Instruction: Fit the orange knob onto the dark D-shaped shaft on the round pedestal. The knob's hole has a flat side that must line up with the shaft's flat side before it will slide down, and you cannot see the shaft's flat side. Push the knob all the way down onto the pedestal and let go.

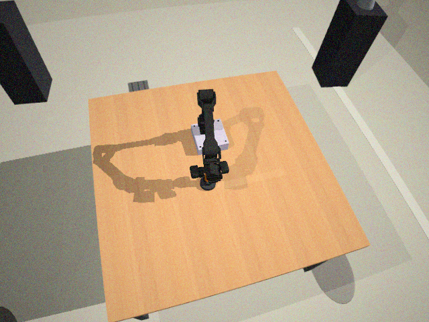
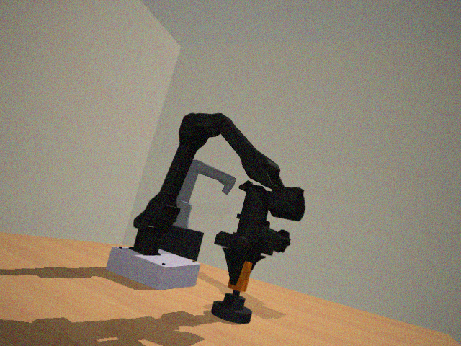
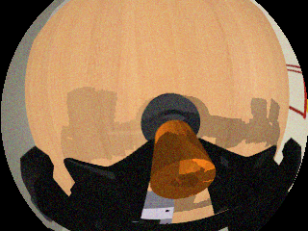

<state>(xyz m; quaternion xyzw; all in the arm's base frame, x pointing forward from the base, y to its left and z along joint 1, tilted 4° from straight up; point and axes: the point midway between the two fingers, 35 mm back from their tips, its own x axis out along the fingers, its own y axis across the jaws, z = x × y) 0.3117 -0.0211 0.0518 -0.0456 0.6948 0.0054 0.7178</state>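
Now: gripper tip 40 mm above the dark round pedestal. Round my gripper tip: orange knob: 20 mm above.
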